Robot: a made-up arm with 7 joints. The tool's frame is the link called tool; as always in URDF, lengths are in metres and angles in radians. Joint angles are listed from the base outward. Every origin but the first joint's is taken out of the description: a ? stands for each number. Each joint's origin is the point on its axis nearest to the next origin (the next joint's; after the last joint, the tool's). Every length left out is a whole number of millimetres.
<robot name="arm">
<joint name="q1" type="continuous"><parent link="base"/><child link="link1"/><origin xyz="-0.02 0.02 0.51" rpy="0 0 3.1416"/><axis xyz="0 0 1"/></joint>
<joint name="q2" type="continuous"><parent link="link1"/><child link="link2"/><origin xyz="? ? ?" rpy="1.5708 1.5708 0"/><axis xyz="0 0 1"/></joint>
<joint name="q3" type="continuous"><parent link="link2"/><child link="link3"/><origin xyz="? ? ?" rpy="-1.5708 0 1.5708"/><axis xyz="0 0 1"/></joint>
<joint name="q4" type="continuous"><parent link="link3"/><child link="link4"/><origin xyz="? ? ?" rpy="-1.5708 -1.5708 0"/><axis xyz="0 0 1"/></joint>
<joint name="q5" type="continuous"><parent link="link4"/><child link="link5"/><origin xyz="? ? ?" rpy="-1.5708 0 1.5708"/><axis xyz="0 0 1"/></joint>
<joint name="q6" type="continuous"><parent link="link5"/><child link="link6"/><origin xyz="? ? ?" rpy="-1.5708 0 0"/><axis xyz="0 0 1"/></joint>
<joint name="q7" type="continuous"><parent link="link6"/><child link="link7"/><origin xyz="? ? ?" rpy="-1.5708 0 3.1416"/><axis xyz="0 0 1"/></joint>
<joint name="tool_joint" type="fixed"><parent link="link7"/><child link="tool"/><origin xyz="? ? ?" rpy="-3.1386 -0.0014 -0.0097"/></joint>
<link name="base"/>
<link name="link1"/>
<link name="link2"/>
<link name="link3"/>
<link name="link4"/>
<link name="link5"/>
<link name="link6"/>
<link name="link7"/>
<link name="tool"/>
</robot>
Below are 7 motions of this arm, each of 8 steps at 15 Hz.
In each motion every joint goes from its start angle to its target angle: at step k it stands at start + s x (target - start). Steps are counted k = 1, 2, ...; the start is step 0. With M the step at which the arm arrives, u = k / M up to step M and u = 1 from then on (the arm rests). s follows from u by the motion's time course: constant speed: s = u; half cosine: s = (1 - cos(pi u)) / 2; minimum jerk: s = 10 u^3 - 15 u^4 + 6 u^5.
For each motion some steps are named. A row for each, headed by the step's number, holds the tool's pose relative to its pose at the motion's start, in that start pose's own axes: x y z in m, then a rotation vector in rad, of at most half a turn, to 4 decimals.
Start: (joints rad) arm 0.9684 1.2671 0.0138 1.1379 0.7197 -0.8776 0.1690
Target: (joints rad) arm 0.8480 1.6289 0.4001 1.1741 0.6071 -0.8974 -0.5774
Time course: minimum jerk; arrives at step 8
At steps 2, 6, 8:
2: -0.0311 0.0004 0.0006 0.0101 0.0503 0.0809
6: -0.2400 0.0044 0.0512 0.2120 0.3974 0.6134
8: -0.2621 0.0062 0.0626 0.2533 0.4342 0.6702

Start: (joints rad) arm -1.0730 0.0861 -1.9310 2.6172 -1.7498 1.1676 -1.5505
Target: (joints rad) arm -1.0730 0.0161 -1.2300 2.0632 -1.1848 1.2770 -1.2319
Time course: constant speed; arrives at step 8
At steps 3, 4, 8:
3: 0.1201 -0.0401 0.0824 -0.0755 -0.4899 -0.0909
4: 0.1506 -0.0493 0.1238 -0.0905 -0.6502 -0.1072
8: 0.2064 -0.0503 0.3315 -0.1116 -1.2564 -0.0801

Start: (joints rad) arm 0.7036 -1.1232 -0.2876 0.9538 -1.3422 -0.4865 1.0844
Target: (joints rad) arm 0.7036 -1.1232 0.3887 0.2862 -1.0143 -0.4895 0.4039
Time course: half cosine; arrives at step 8
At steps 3, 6, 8:
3: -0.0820 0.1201 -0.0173 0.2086 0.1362 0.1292
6: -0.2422 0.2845 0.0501 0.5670 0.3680 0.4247
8: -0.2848 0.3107 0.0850 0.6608 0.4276 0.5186

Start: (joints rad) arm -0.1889 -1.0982 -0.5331 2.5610 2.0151 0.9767 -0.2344
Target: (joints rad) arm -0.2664 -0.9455 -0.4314 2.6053 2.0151 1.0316 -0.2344
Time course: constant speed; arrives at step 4
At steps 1, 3, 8:
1: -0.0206 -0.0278 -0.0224 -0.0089 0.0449 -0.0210
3: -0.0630 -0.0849 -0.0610 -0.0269 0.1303 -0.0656
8: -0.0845 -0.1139 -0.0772 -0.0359 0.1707 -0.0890

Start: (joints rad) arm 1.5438 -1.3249 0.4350 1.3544 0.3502 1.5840 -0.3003
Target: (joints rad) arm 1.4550 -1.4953 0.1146 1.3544 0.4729 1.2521 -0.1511
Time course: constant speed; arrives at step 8
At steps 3, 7, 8:
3: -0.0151 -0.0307 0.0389 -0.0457 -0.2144 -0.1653
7: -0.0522 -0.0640 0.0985 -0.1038 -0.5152 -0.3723
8: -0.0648 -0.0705 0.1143 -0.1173 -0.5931 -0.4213

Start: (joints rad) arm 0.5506 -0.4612 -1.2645 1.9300 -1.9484 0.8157 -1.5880
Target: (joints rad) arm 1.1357 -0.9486 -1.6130 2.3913 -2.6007 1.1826 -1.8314
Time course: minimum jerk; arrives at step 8
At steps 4, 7, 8:
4: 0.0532 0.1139 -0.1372 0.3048 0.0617 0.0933
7: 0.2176 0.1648 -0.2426 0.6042 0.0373 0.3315
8: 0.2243 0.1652 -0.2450 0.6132 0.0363 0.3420

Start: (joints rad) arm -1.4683 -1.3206 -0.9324 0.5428 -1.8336 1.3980 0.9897
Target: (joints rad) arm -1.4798 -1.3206 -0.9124 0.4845 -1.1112 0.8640 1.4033
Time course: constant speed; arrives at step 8
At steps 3, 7, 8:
3: -0.0097 0.0328 0.0249 0.3047 0.1264 -0.2073
7: -0.0108 0.0612 0.0649 0.6575 0.3621 -0.5500
8: -0.0090 0.0652 0.0745 0.7339 0.4317 -0.6459

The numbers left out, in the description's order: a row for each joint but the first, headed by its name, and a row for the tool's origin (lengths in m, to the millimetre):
q2: 0.01 -0.03 0
q3: -0.46 0.01 0
q4: -0.1 -0.01 0
q5: -0.42 -0.07 0
q6: 0.01 0 0
q7: -0.04 -0.09 0
tool: -0.01 -0.02 0

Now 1 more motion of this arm.
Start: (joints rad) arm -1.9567 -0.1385 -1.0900 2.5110 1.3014 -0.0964 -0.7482
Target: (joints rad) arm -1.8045 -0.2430 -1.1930 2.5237 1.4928 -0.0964 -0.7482
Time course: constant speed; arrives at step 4
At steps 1, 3, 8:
1: 0.0170 -0.0154 0.0002 -0.0115 -0.0112 -0.0729
3: 0.0464 -0.0509 0.0002 -0.0365 -0.0317 -0.2190
8: 0.0586 -0.0709 0.0000 -0.0500 -0.0411 -0.2920

